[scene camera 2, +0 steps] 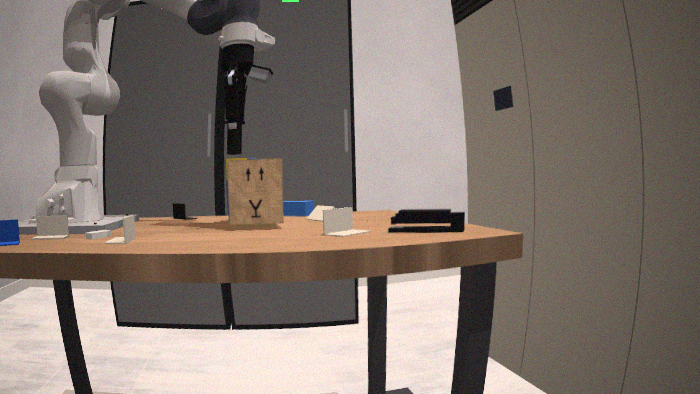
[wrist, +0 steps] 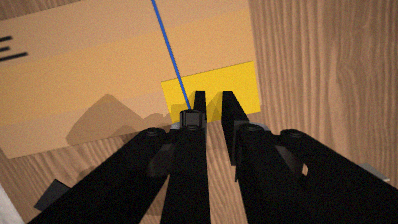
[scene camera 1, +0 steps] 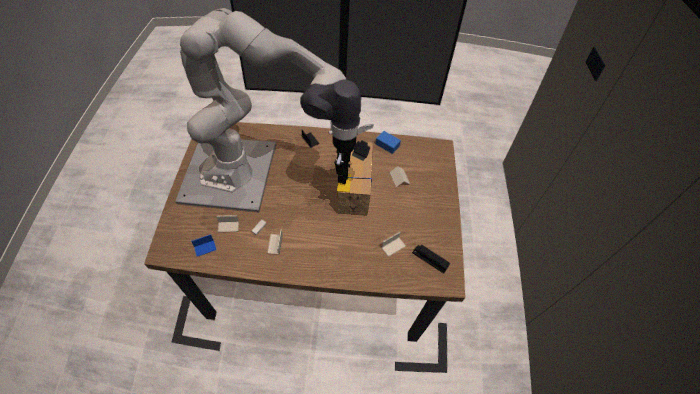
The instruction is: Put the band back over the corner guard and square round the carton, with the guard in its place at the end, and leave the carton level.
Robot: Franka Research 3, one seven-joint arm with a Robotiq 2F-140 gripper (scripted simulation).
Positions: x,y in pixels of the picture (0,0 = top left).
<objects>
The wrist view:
gripper: 213,106
yellow corner guard: 240,78
brown carton: 78,78
</objects>
